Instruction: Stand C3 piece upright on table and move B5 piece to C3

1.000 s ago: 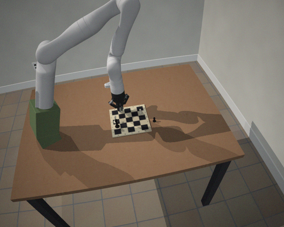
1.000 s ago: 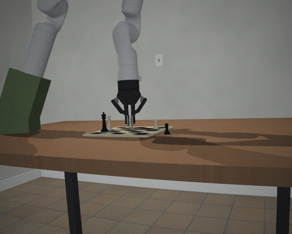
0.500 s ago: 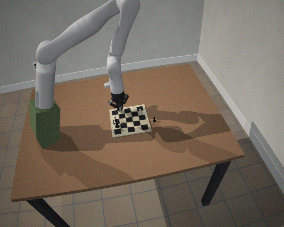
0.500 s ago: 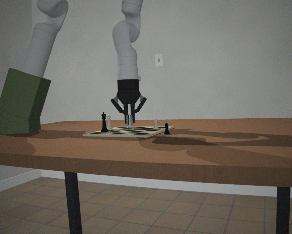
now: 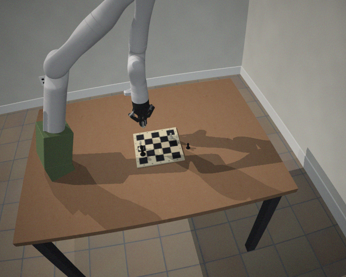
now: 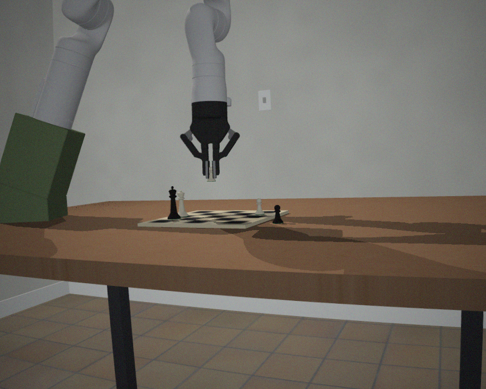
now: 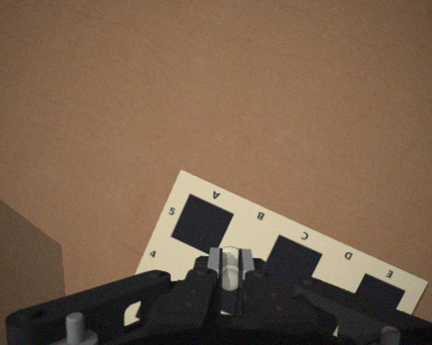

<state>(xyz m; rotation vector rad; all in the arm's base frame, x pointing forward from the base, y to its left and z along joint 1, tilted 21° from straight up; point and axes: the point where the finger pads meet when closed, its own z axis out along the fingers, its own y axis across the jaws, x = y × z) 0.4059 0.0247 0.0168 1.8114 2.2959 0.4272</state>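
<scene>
Now: hand 40 mm short of the chessboard, 90 mm to the left of it and 90 mm above it. The rest, counted from my hand: tall white piece 40 mm behind, 70 mm to the right, 70 mm below; black pawn 170 mm ahead, 140 mm to the right, 80 mm below; black king 40 mm behind, 110 mm to the right, 60 mm below.
</scene>
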